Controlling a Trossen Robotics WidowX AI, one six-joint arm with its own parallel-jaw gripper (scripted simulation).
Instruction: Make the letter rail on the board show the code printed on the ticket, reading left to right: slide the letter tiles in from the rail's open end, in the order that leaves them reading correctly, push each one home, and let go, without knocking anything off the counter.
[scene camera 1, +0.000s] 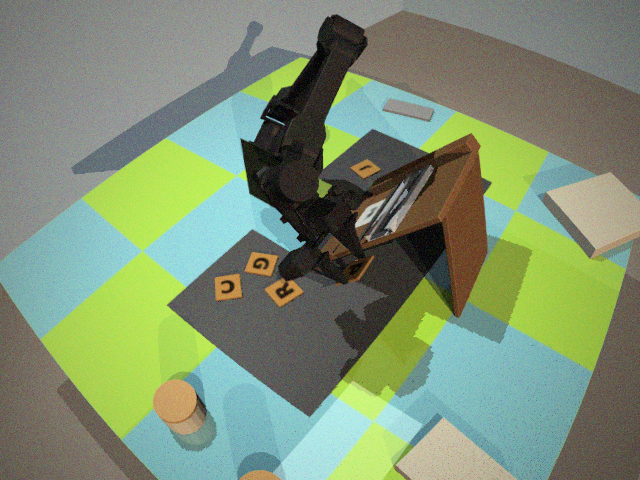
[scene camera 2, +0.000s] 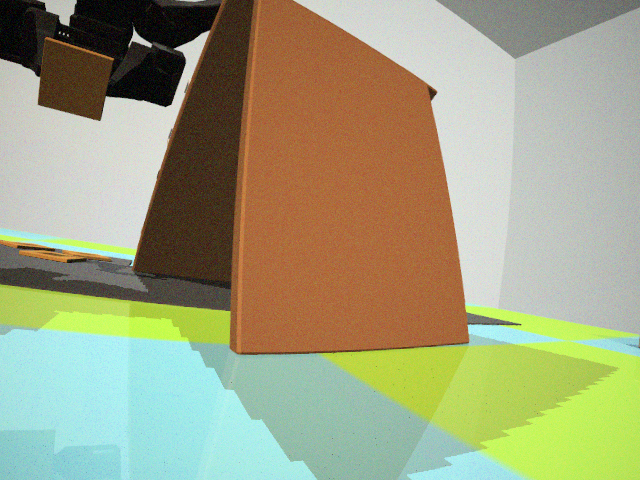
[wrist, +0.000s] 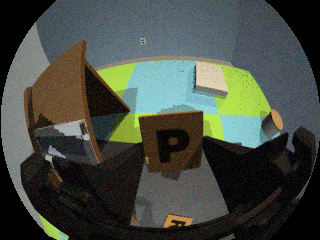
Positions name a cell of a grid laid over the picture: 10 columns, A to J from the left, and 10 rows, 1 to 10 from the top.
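Gripper (wrist: F7), 0.10 m from the lens. Slanted brown board (wrist: B5), 0.18 m from the lens.
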